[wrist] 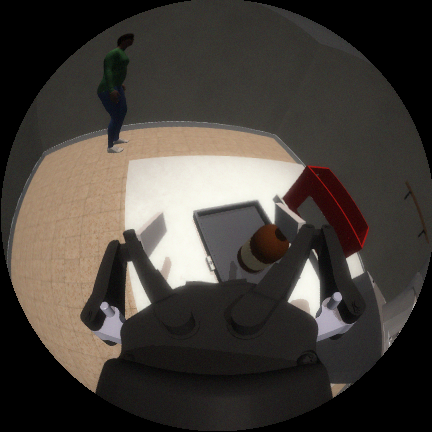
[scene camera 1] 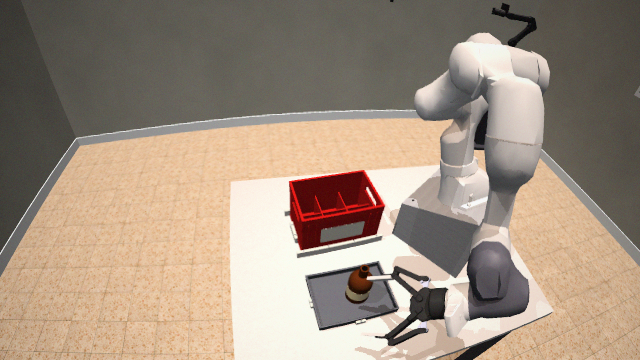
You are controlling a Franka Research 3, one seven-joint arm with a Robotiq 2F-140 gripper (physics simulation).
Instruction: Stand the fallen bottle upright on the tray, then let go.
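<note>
A brown bottle [scene camera 1: 358, 286] [wrist: 267, 244] with a pale label stands upright, or very nearly so, on the dark grey tray [scene camera 1: 325, 300] [wrist: 220, 247], towards its right side in the scene view. My gripper [scene camera 1: 368, 306] [wrist: 218, 217] is open wide and empty, reaching in from the right in the scene view. One fingertip is close to the bottle's neck, and the other is well apart on the near side. In the wrist view the right finger hides the neck. Whether that finger touches the bottle I cannot tell.
A red crate [scene camera 1: 300, 231] [wrist: 351, 235] with compartments stands on the white table [scene camera 1: 260, 225] [wrist: 170, 185], behind the tray in the scene view. A grey slanted block [scene camera 1: 435, 237] is by the arm's base. A person [wrist: 115, 75] stands on the floor beyond the table.
</note>
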